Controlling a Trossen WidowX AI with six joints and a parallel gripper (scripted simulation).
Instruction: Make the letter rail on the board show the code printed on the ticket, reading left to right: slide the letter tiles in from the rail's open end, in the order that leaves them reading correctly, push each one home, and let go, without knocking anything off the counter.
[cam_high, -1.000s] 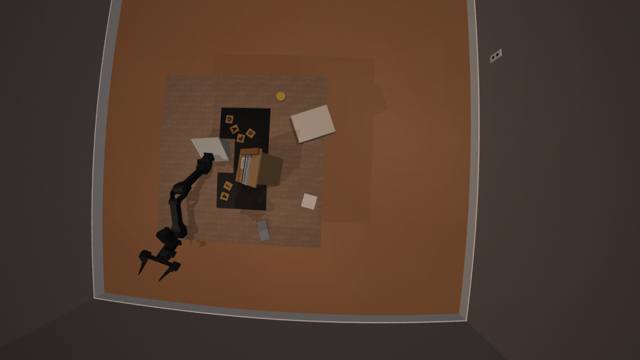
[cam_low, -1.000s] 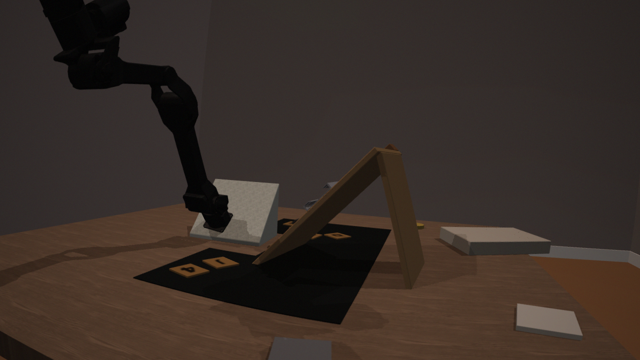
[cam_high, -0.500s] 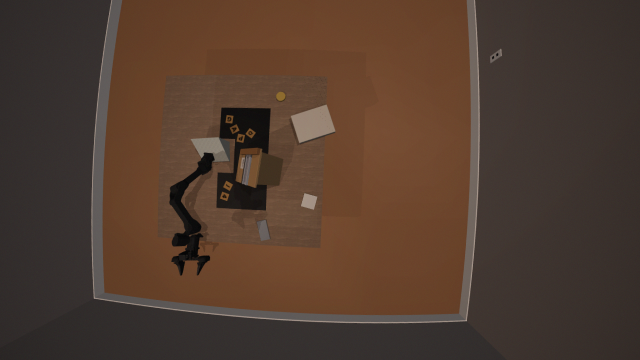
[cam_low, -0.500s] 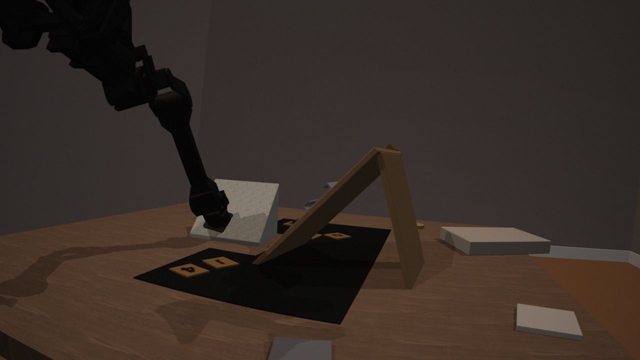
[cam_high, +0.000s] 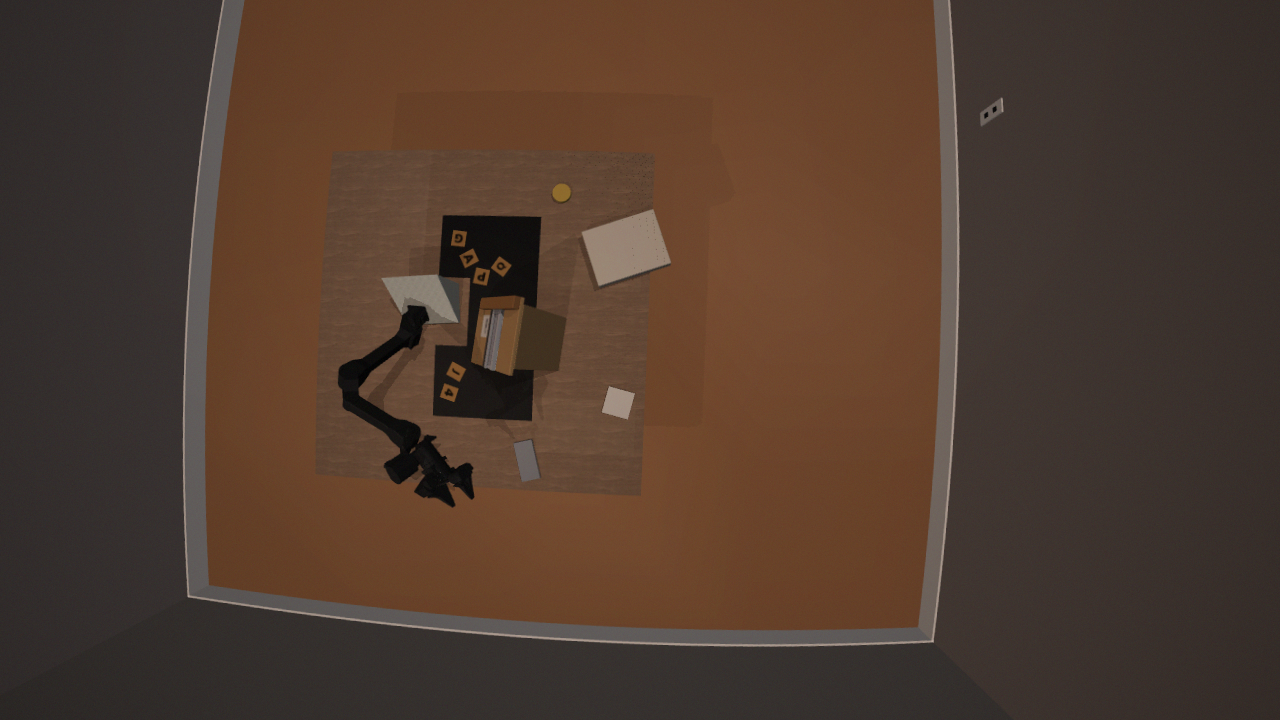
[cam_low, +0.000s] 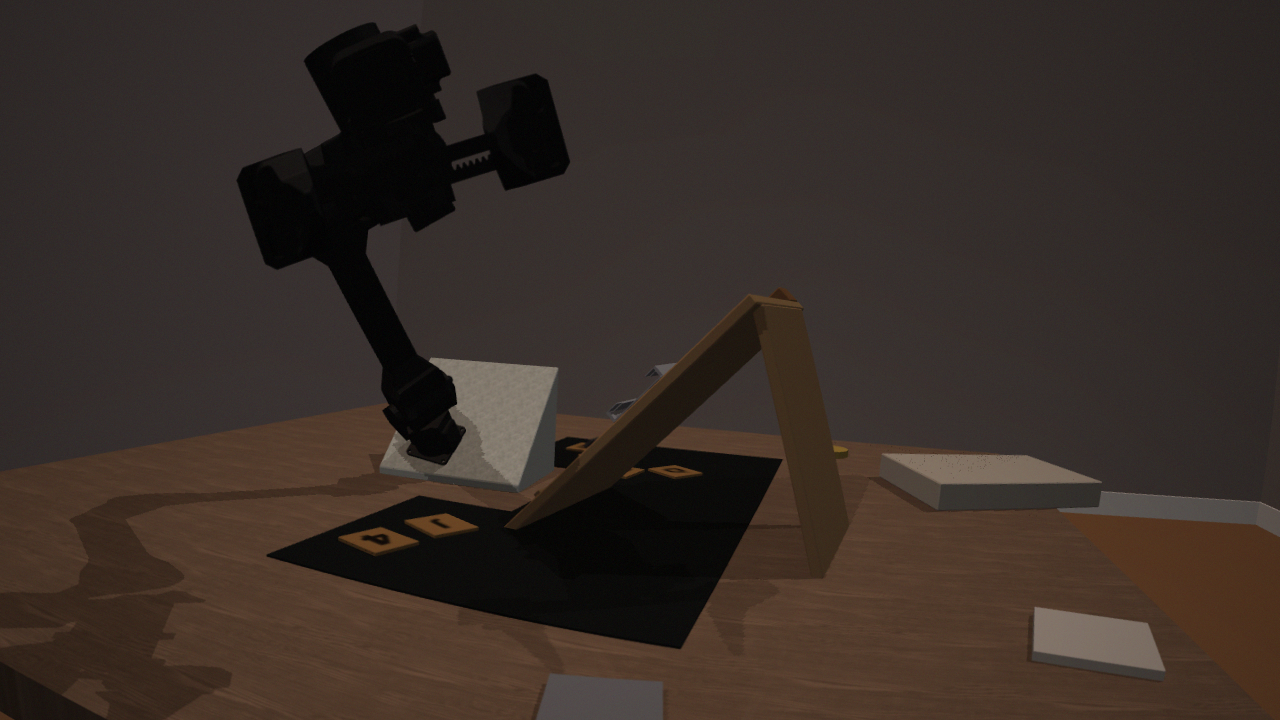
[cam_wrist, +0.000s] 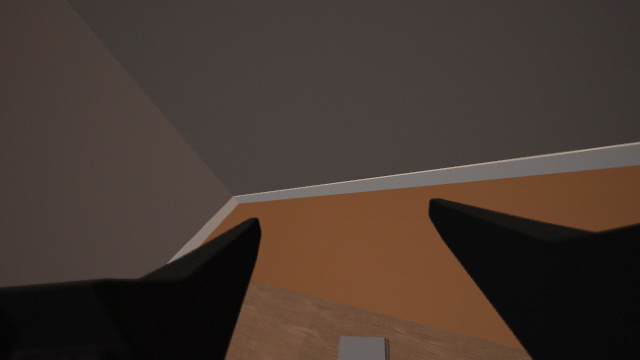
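My gripper tip is 6 cm past the q tile, 77 cm to the right of it and 30 cm above it. From my gripper tip the other things lie so: grey card (9 cm ahead, 5 cm to the left, 30 cm below); j tile (20 cm behind, 36 cm to the left, 30 cm below); 4 tile (22 cm behind, 28 cm to the left, 30 cm below).
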